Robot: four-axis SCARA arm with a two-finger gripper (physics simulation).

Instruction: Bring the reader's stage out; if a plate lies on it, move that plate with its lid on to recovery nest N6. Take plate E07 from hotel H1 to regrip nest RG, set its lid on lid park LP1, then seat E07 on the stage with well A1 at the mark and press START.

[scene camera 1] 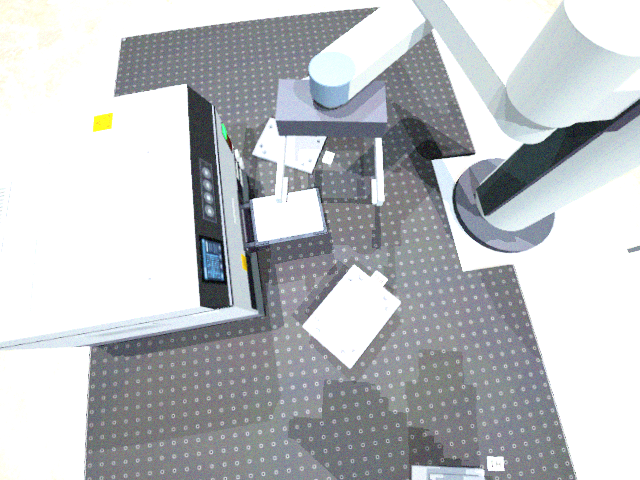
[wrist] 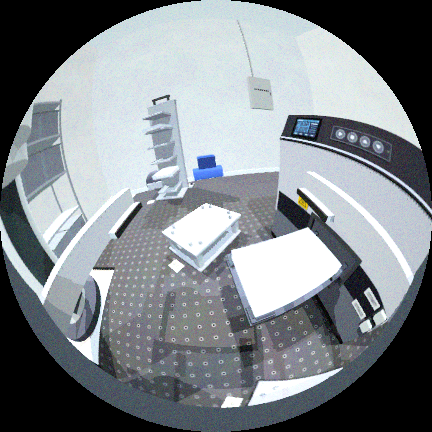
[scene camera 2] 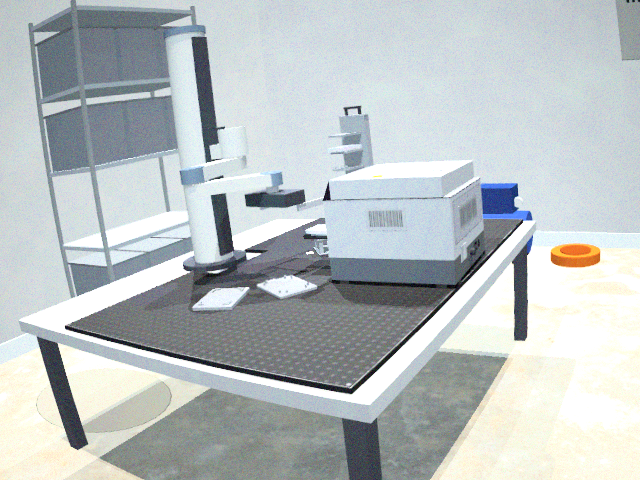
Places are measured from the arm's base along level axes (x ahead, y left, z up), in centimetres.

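Where they show: gripper, fingertip midpoint: (scene camera 1: 329,202) (wrist: 216,185) (scene camera 2: 310,198); arm's base at its link origin: (scene camera 1: 501,205) (wrist: 75,305) (scene camera 2: 215,262).
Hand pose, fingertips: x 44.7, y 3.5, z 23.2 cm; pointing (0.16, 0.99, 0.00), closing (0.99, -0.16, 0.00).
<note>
Things, the pixels of their top centre, and the offset from my fingertips.
- reader at its top centre: (scene camera 1: 77,201) (wrist: 383,143) (scene camera 2: 404,169) dx +35.4, dy -1.4, dz +8.5 cm
- raised nest at its top centre: (scene camera 1: 352,314) (wrist: 200,219) dx -2.4, dy +17.5, dz -14.9 cm
- white plate-like thing at its top centre: (wrist: 165,169) dx -15.7, dy +53.2, dz -9.1 cm
- low nest plate at its top centre: (scene camera 1: 289,141) (scene camera 2: 285,282) dx +5.9, dy -27.0, dz -19.9 cm
My gripper (scene camera 1: 329,192) (wrist: 216,185) is open and empty, above and beside the extended stage. In scene camera 1, one finger overlaps the stage area and the other hangs toward the arm column. The reader (scene camera 1: 129,206) (scene camera 2: 403,232) has its dark-rimmed stage (scene camera 1: 305,241) (wrist: 254,318) out. A white flat-topped slab, plate-like (scene camera 1: 289,217) (scene camera 2: 317,227) (wrist: 285,270), lies on it; no label is readable. The raised nest (scene camera 1: 351,317) (wrist: 202,230) has pins on top. Hotel H1 (scene camera 2: 354,126) (wrist: 179,145) holds a white plate-like thing (wrist: 166,173) low down.
A low nest plate (scene camera 1: 266,149) (scene camera 2: 286,285) (wrist: 295,387) lies beside the stage; another (scene camera 2: 220,298) lies near it. The arm column (scene camera 2: 180,129) stands on the table (scene camera 2: 232,384). A shelf unit (scene camera 2: 82,134) stands behind. Small buttons (wrist: 366,326) sit low on the reader's front.
</note>
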